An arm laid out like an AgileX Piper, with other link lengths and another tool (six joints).
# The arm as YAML. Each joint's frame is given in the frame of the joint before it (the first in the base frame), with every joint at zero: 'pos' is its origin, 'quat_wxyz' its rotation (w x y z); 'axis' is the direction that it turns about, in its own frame. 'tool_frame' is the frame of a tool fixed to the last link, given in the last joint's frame.
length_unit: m
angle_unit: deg
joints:
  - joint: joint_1
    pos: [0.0, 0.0, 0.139]
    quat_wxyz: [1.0, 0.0, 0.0, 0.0]
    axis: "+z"
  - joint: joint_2
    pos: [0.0, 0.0, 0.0]
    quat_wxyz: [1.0, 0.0, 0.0, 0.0]
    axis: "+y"
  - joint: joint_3
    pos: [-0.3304, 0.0, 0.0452]
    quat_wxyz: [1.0, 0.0, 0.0, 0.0]
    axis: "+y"
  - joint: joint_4
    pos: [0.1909, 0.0, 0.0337]
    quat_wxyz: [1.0, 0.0, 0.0, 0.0]
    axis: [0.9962, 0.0, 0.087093]
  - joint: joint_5
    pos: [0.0, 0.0, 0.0]
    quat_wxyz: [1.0, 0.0, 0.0, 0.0]
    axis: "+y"
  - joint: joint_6
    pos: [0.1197, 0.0, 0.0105]
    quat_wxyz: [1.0, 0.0, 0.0, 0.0]
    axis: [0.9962, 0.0, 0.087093]
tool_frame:
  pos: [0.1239, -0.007, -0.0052]
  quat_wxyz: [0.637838, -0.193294, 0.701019, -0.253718]
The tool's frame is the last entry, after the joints.
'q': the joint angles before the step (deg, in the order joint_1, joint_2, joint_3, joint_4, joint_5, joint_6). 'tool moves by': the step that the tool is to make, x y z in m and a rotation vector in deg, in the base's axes. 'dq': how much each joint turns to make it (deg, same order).
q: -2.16, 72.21, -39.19, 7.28, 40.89, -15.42
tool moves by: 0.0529, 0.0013, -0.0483, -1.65, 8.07, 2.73
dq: 2.37, 18.98, -5.00, -1.75, -5.98, 0.10
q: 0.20, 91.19, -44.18, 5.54, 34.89, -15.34
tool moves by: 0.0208, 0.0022, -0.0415, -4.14, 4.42, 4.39
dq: 3.96, 10.81, -1.44, -6.83, -4.89, 4.49
